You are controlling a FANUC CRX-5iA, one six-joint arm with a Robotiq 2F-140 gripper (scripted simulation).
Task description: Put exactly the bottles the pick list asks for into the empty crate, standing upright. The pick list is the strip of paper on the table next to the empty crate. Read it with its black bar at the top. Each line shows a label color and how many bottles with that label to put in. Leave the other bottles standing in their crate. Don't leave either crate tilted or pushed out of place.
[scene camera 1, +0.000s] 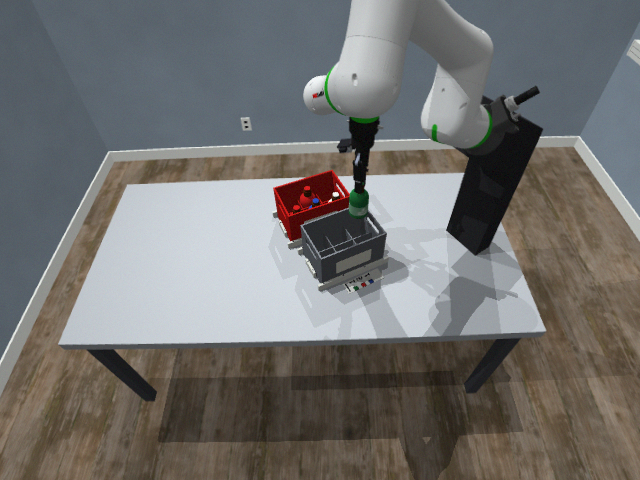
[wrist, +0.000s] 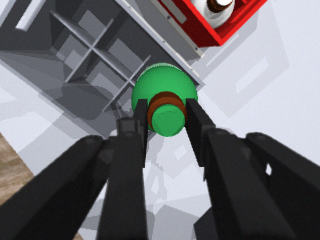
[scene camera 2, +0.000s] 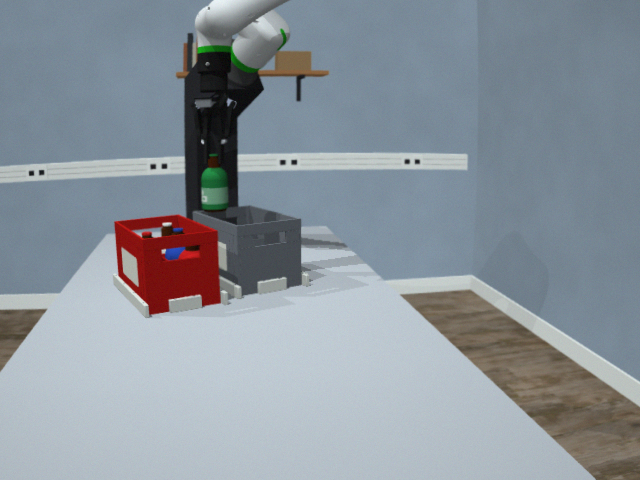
grey crate: scene camera 1 356,243; wrist; scene camera 2
same spot on grey crate: (wrist: pixel 48 48) = (scene camera 2: pixel 297 278)
